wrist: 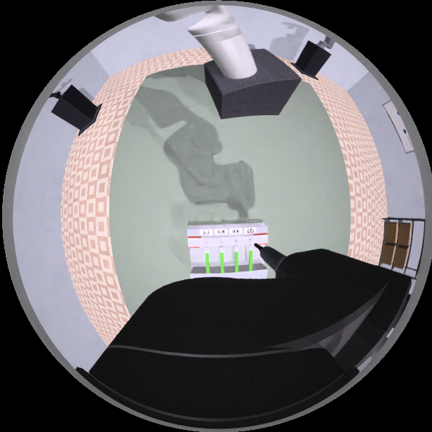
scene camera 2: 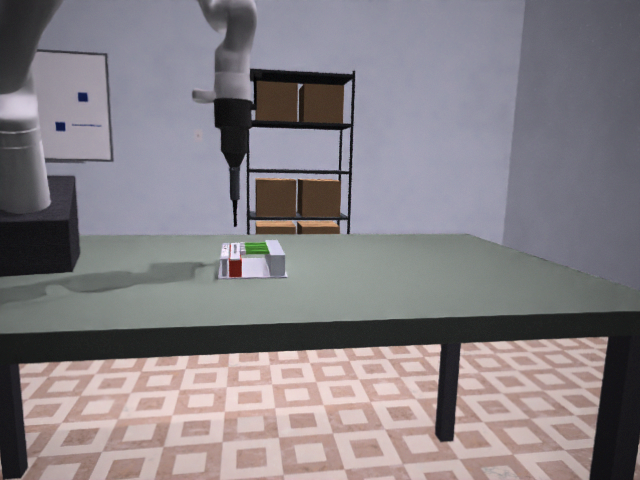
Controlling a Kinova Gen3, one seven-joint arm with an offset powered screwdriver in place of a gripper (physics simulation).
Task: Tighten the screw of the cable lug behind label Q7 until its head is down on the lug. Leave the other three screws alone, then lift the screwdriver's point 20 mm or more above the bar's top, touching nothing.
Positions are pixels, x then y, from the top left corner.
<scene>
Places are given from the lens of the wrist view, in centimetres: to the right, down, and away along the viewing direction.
raised grey-white block [wrist: 259, 270]: 9, 13, 31
</scene>
